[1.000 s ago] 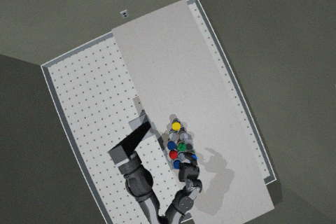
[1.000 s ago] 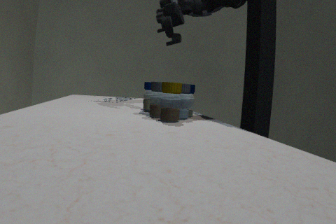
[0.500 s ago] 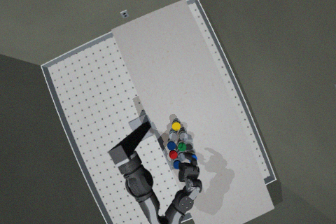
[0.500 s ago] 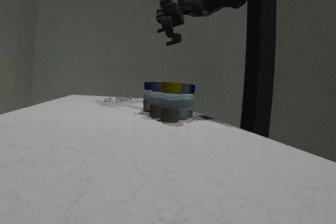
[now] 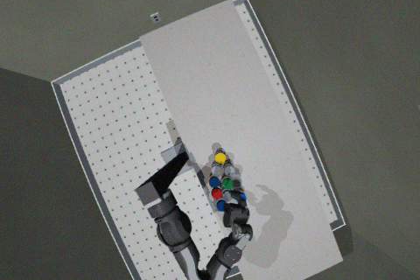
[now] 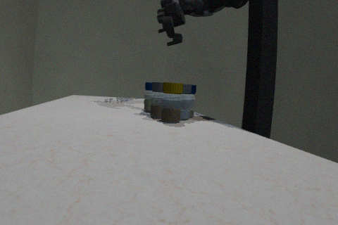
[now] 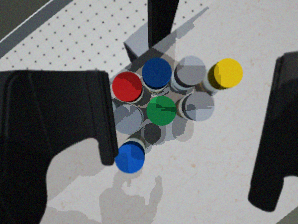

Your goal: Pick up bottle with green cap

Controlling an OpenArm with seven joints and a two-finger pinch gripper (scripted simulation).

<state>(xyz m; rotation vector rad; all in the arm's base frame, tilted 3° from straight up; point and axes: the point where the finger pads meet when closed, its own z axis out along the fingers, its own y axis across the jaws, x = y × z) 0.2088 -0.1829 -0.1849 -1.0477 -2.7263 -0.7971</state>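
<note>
My hand is 22 cm above the blue-capped bottle, 9 cm to the left of it and 3 cm short of it. Round my hand: red-capped bottle: 22 cm below, 7 cm behind; then blue bottle: 22 cm below, 5 cm to the left, 5 cm behind.
</note>
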